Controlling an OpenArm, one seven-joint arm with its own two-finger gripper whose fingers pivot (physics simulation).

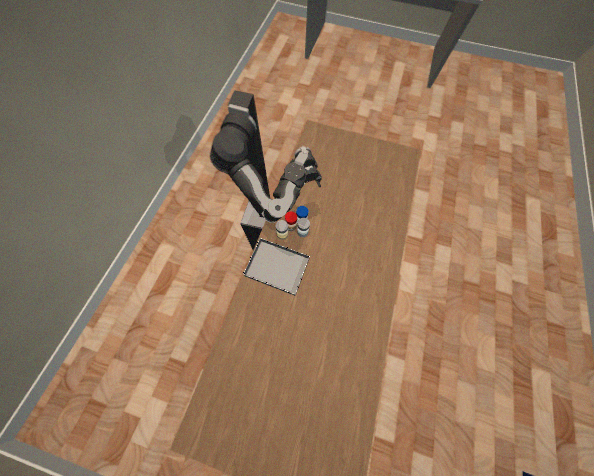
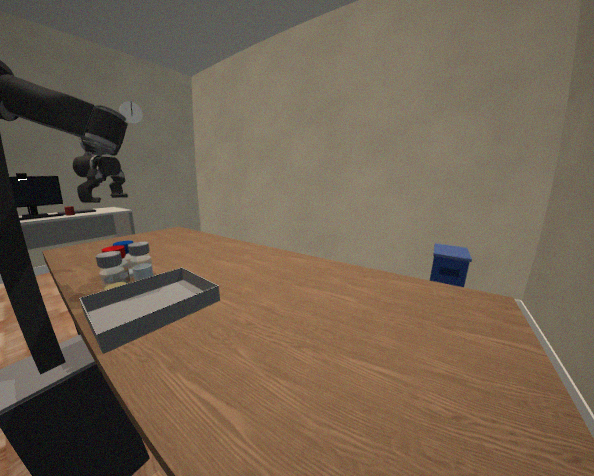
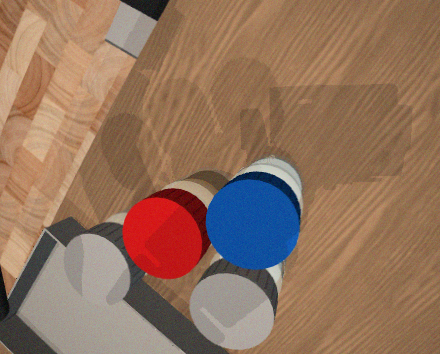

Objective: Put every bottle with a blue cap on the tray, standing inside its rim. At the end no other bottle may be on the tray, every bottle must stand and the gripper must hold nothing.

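Observation:
A bottle with a blue cap (image 1: 302,212) (image 2: 123,245) (image 3: 253,224) stands in a tight cluster beside a red-capped bottle (image 1: 291,217) (image 2: 114,251) (image 3: 164,237). A grey-capped bottle with yellowish contents (image 1: 282,228) (image 2: 109,259) (image 3: 100,267) and another grey-capped bottle with pale blue contents (image 1: 303,226) (image 2: 139,248) (image 3: 234,310) stand on the tray side of them. The tray (image 1: 277,267) (image 2: 160,320) (image 3: 100,325) lies beside the cluster and holds no bottle. My gripper (image 1: 316,181) (image 2: 108,198) is open and empty, well above the table and the bottle caps.
The bottles and tray are on a long wooden table (image 1: 330,350) (image 2: 325,375), near its edge on the robot's side. The tray has low dark walls. A blue bin (image 2: 450,265) stands beyond the table. A desk with a monitor (image 2: 40,191) is in the background.

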